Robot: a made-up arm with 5 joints.
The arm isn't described. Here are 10 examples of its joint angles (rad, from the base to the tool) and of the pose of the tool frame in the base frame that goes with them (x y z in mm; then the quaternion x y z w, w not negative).
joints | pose
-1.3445 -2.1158 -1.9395 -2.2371 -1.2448 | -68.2 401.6 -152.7 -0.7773 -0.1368 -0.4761 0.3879
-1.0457 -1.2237 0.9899 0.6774 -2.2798 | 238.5 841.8 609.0 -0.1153 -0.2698 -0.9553 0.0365
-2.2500 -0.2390 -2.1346 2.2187 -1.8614 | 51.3 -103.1 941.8 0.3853 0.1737 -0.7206 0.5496
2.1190 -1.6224 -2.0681 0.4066 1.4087 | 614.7 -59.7 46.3 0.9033 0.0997 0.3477 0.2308
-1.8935 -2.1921 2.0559 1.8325 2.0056 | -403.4 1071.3 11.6 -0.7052 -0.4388 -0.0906 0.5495
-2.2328 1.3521 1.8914 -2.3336 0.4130 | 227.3 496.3 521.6 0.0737 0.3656 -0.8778 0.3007
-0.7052 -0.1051 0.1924 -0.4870 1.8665 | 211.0 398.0 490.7 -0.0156 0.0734 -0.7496 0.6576
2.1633 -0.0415 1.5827 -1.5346 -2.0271 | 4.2 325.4 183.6 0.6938 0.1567 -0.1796 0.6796
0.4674 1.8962 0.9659 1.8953 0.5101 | -42.5 1001.8 -243.8 -0.3264 0.8263 0.4576 0.0359
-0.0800 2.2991 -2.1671 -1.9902 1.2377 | -96.9 421.1 354.9 -0.6408 -0.3453 0.1481 0.6694
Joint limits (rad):
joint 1: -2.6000..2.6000
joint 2: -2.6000..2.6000
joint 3: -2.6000..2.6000
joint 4: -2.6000..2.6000
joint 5: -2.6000..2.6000
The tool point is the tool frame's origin. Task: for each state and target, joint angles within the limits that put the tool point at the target. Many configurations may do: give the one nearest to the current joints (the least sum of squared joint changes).
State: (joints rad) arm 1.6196 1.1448 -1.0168 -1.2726 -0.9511
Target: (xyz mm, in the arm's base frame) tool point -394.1 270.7 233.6
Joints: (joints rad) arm 1.5864 0.8747 -1.5325 -0.5010 -1.1937
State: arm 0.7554 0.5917 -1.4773 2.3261 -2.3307
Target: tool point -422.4 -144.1 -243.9
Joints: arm 0.6949 0.6199 -1.8462 2.4426 -2.3259
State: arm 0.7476 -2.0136 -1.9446 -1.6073 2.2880
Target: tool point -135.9 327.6 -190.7
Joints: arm 0.4416 -1.9346 -0.9641 -1.0042 2.4853
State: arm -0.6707 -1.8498 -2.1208 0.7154 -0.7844
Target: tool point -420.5 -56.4 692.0
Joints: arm -1.3472 -1.2574 -1.8847 0.5367 -0.7319
